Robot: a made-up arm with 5 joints.
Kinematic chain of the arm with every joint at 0, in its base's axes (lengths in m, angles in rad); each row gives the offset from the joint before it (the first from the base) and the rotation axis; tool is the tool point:
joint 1: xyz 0 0 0.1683 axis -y
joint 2: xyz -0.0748 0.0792 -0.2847 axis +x
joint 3: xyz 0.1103 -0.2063 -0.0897 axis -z
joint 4: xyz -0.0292 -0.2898 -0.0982 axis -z
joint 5: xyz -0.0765 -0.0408 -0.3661 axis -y
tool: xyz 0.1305 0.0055 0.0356
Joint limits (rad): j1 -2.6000..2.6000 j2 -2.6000..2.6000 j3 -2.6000..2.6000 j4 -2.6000..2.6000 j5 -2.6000..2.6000
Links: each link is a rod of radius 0.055 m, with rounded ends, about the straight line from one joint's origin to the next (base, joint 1, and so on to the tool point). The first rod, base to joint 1, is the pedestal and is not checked.
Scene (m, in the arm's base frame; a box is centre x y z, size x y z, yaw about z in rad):
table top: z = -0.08
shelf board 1: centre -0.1 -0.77 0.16 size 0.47 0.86 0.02 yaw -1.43
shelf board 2: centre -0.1 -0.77 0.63 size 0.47 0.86 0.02 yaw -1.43
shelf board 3: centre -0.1 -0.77 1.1 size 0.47 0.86 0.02 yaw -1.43
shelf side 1: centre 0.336 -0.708 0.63 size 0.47 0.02 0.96 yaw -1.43
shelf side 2: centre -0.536 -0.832 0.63 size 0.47 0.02 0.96 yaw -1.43
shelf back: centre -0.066 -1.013 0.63 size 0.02 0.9 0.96 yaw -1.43
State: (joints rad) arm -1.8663 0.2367 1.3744 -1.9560 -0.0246
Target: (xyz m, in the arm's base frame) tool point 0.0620 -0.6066 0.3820
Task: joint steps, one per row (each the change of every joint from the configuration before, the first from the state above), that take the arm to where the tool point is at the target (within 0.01 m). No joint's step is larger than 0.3 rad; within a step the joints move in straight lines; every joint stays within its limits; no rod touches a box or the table.
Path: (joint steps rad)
1: 0.0419 -0.2934 0.0318 0.0231 0.0544
2: 0.0419 -0.2934 0.0317 0.0231 0.0543
3: 0.0418 -0.2934 0.0318 0.0231 0.0544
4: 0.0419 -0.2933 0.0318 0.0231 0.0544
5: 0.0419 -0.2934 0.0318 0.0231 0.0543
6: 0.0419 -0.2934 0.0317 0.0231 0.0544
7: 0.0419 -0.2934 0.0318 0.0231 0.0544
8: -0.2568 0.1398 -0.1550 0.0147 -0.2650
9: -0.2567 0.1398 -0.1551 0.0146 -0.2650
10: -0.2567 0.1399 -0.1551 0.0146 -0.2650
11: -0.2567 0.1398 -0.1550 0.0146 -0.2649

